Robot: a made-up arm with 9 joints. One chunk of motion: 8 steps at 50 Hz.
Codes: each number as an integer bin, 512 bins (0 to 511) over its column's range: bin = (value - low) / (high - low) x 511, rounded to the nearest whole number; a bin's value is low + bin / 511 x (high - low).
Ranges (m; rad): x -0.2..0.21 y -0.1..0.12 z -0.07..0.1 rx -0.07..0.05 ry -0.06..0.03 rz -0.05..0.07
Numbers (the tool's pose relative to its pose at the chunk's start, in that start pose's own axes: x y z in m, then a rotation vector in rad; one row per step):
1: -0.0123 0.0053 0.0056 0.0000 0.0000 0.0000
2: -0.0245 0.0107 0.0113 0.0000 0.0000 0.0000
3: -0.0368 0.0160 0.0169 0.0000 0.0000 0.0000
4: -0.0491 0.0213 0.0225 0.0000 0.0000 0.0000
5: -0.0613 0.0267 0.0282 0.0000 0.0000 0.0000
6: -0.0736 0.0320 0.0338 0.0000 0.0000 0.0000
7: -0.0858 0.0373 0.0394 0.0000 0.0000 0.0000
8: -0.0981 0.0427 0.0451 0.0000 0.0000 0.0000
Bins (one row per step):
1: 234 245 227 298 341 213
2: 219 257 244 298 341 213
3: 203 269 261 298 341 213
4: 188 282 278 298 341 213
5: 173 294 295 298 341 213
6: 158 307 312 298 341 213
7: 142 319 329 298 341 213
8: 127 331 346 298 341 213

